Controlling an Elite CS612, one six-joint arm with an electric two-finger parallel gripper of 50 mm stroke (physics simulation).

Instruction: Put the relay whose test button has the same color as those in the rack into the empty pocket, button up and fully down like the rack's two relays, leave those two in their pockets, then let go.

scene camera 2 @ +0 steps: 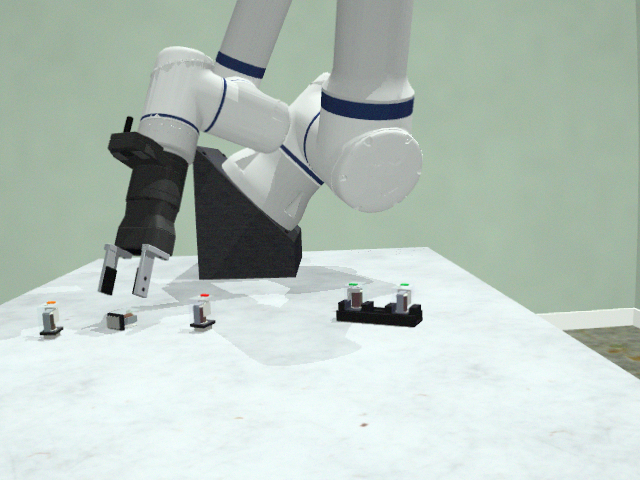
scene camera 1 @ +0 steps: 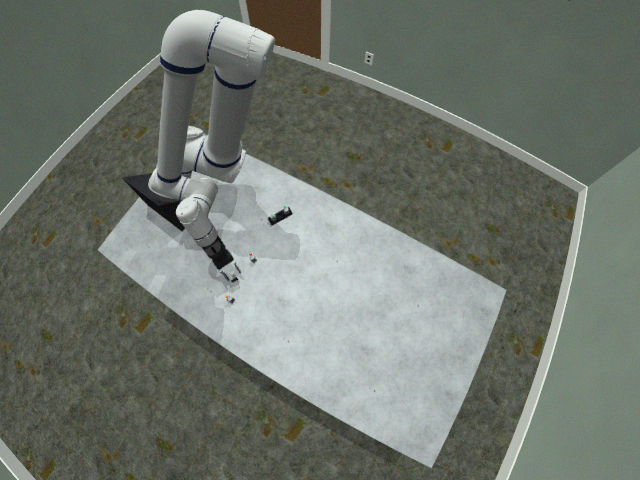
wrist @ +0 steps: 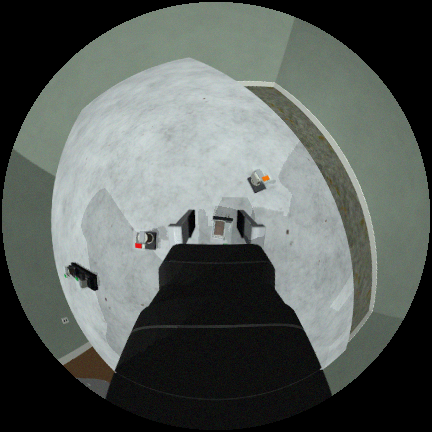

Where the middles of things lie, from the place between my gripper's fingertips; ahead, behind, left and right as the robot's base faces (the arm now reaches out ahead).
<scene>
The orange-button relay [scene camera 2: 50, 321] lies 30 mm ahead of my hand, 90 mm to the right of it and 20 mm below it. From my hand the other things lie so: black rack [scene camera 2: 369, 314]: 330 mm to the left, 30 mm below; red-button relay [scene camera 2: 202, 307]: 10 mm ahead, 110 mm to the left, 20 mm below.
</scene>
